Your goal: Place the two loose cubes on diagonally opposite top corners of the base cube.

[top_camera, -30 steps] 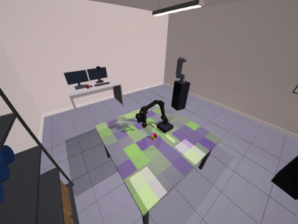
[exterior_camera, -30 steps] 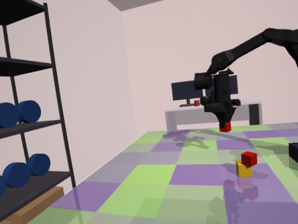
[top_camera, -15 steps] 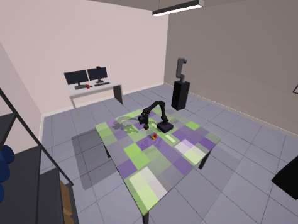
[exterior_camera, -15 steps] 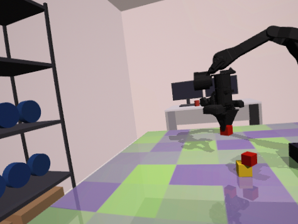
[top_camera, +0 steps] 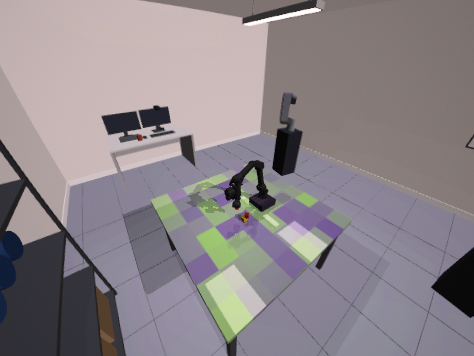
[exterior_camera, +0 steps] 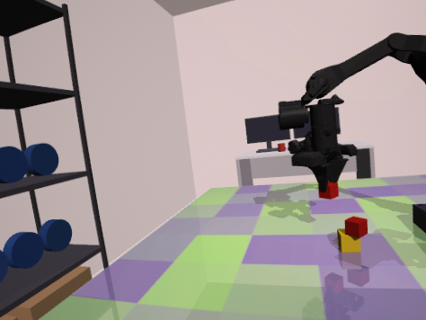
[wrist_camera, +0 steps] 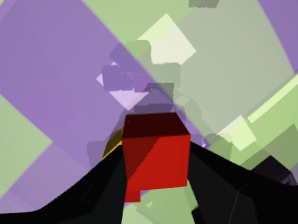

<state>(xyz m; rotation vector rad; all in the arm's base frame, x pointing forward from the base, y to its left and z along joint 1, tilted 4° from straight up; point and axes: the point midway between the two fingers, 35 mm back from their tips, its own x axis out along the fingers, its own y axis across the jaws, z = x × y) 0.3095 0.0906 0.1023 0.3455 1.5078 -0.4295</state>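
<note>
Now: gripper tip 6 cm past the red cube, 6 cm to the right of it and 7 cm above it. The rest, counted from my gripper tip: yellow cube 4 cm behind, 5 cm to the left, 10 cm below.
</note>
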